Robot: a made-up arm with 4 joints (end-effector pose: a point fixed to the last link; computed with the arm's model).
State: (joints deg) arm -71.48 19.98 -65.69 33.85
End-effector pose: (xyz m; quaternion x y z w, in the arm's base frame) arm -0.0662 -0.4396 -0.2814 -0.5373 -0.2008 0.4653 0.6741
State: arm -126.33 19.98 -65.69 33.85
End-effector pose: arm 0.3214 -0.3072 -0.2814 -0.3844 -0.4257 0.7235 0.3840
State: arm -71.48 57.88 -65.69 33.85
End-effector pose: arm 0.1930 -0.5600 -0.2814 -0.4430 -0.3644 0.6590 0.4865
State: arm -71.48 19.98 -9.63 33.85
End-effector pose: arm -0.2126 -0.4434 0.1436 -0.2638 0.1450 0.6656 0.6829
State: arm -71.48 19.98 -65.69 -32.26
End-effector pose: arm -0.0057 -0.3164 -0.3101 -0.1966 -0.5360 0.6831 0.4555
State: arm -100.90 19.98 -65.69 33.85
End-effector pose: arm 0.1583 -0.4155 -0.2814 -0.4687 -0.3307 0.6212 0.5339
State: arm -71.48 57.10 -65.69 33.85
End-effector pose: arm 0.1871 -0.5593 -0.2814 -0.4455 -0.3614 0.6557 0.4909
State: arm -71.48 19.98 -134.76 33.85
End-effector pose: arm 0.4701 -0.4260 -0.3608 -0.6966 -0.5542 0.0759 0.4493
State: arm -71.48 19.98 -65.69 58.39
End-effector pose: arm -0.1139 -0.4549 -0.2596 -0.6239 -0.0530 0.3405 0.7014
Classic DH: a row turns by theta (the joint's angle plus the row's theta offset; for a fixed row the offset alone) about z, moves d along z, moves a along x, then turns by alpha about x. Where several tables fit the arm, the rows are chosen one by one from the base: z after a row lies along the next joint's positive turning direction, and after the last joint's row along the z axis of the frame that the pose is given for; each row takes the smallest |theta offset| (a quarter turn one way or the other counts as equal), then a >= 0, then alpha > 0; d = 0 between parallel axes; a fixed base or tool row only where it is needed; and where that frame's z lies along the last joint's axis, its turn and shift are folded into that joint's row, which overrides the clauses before.
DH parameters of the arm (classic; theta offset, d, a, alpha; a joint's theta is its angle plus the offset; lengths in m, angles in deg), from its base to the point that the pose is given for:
base (fixed): 0 0 0 180
joint 1: -81.38 0 -0.2682 180
joint 2: 8.62 0.0687 -0.0131 90
joint 3: 90 -0.195 0.2115 90
joint 4: -90 0.4532 0.0624 -90
tool (fixed): 180 -0.1124 0 0

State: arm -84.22 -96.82 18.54 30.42
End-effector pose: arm 0.0422 0.3612 0.3514 0.1829 0.2403 -0.0625 0.9513
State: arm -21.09 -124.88 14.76 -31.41
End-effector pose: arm 0.4955 -0.1740 0.2645 -0.1349 -0.2630 -0.7727 0.5618
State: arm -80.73 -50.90 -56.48 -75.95
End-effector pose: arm -0.0017 0.1625 -0.2408 -0.2209 -0.6198 0.4601 0.5961
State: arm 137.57 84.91 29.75 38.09
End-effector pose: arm -0.1007 0.6541 0.4338 0.3574 0.1750 -0.3301 0.8560
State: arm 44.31 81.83 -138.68 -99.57
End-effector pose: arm -0.1251 -0.3986 -0.3572 0.4854 0.4494 -0.7498 0.0141
